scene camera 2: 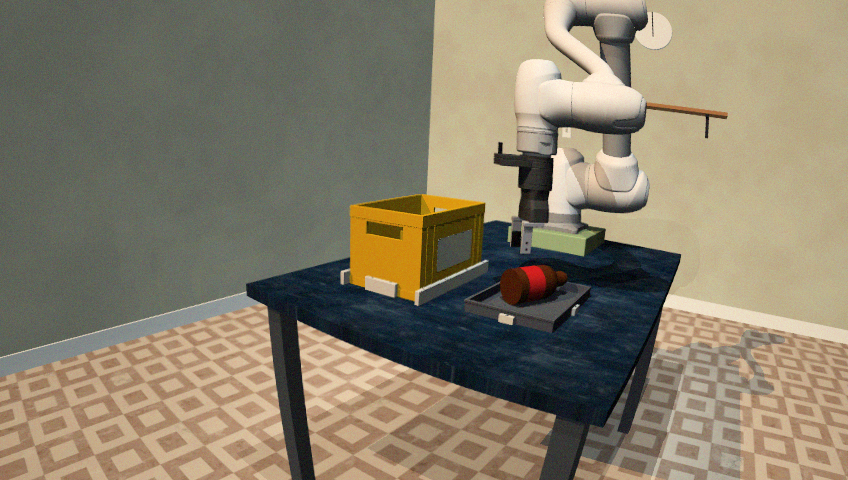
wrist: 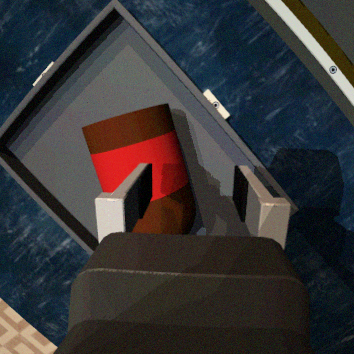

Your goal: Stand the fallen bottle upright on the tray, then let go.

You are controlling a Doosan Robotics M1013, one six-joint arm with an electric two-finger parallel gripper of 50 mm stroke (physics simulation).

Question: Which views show the brown bottle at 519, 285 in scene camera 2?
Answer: Scene camera 2 and the wrist view: all of them.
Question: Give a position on a pale rail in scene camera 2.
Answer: At 443, 286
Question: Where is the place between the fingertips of my gripper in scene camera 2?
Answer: At 519, 249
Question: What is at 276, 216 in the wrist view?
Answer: My gripper.
